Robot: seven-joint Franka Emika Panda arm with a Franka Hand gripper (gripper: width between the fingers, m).
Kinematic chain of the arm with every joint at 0, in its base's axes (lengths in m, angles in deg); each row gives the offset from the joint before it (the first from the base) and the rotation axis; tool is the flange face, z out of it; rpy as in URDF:
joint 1: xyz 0 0 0.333 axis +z
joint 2: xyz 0 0 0 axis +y
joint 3: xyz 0 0 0.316 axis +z
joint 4: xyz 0.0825 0 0 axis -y
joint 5: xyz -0.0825 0 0.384 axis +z
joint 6: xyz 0 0 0 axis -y
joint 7: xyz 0.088 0 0 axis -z
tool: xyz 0 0 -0.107 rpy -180 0 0
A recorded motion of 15 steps. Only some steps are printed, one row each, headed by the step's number.
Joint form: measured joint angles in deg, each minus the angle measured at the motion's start. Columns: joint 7, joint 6, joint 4, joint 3, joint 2, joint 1, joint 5.
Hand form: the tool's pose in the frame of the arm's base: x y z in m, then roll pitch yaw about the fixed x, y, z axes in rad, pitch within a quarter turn. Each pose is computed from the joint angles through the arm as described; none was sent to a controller.
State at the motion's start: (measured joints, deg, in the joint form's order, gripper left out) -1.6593 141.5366 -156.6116 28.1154 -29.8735 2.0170 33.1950
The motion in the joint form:
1: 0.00 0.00 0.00 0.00 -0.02 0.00 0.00
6: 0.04 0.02 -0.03 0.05 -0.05 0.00 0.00
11: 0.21 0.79 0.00 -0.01 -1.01 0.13 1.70
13: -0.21 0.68 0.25 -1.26 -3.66 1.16 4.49
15: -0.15 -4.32 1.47 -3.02 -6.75 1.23 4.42
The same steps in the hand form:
1: 0.3400 0.1841 0.3821 -2.9285 -0.2118 0.0862
6: 0.3398 0.1843 0.3820 -2.9290 -0.2120 0.0862
11: 0.3399 0.1845 0.3895 -2.9044 -0.2369 0.0582
13: 0.3376 0.1842 0.4093 -2.8526 -0.2779 0.0243
15: 0.3334 0.1810 0.4312 -2.8291 -0.2667 0.0248

